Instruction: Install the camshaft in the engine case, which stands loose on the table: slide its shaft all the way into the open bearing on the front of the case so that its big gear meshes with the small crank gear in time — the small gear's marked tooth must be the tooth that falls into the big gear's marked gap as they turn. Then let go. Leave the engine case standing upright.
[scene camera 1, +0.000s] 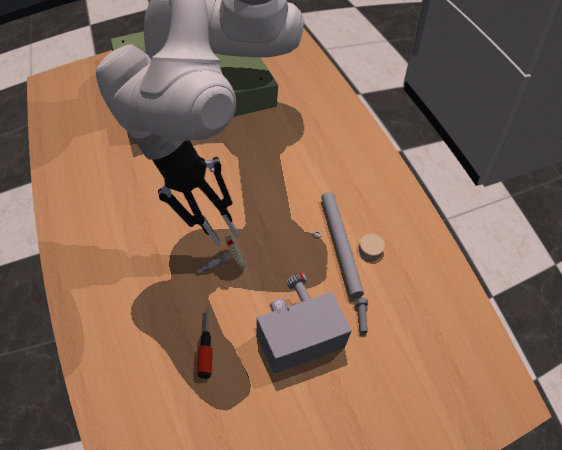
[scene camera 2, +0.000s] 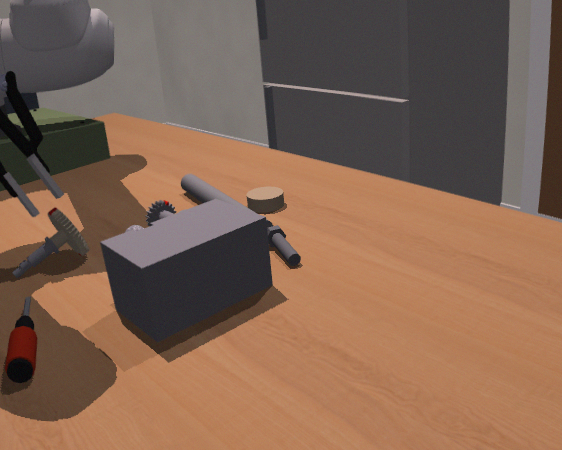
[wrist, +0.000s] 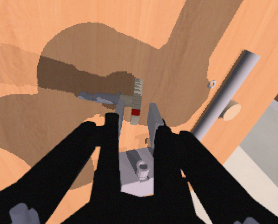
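Gripper (scene camera 1: 226, 237). Camshaft (scene camera 2: 67, 232) (wrist: 134, 101). Wooden disc (scene camera 2: 263, 199). Long grey rod (scene camera 1: 352, 279) (scene camera 2: 202, 191) (wrist: 248, 61). Grey engine case (scene camera 2: 184, 268) (scene camera 1: 290, 336) (wrist: 135, 180).
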